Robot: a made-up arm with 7 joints.
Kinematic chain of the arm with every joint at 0, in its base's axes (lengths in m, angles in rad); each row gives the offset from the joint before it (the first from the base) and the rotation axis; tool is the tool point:
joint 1: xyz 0 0 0.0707 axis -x
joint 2: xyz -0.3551 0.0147 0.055 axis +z
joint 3: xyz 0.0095 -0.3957 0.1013 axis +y
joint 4: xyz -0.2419 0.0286 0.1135 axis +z
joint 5: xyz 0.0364 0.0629 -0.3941 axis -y
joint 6: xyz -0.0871 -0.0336 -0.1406 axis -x
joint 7: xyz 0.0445 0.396 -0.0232 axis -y
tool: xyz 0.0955 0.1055 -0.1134
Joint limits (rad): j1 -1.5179..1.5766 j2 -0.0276..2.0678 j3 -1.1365..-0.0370 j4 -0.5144..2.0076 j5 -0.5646..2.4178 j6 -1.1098..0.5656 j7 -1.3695..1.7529
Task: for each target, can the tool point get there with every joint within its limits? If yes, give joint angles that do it. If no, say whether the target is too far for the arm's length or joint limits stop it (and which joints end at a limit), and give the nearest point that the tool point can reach.
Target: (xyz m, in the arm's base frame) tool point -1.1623 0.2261 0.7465
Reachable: no: joint limits stop it (at a limit: joint 1, joint 3, joint 4, joint 5) | nearest point -1.0231 0.1379 0.6277 | short by 0.203 m
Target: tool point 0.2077 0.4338 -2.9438
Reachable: no: too far | nearest point -0.1600 0.1488 -0.9632 | short by 2.034 m
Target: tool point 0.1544 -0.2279 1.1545
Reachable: no: joint limits stop it (at a limit: joint 1, joint 3, joint 4, joint 5, joint 7) | nearest point 0.0643 -0.2511 0.9606 | short by 0.215 m
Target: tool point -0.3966 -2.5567 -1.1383
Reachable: no: too far | nearest point -0.3708 -0.9603 -0.3834 | short by 1.766 m
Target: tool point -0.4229 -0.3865 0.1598
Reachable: yes | joints 1.0398 1.5647 -0.6066 0.5548 1.4665 -0.2394 1.4468
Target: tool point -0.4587 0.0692 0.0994
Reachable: yes | joints -1.2815 0.2482 -0.7857 -0.0146 0.5397 -0.8919 0.3032
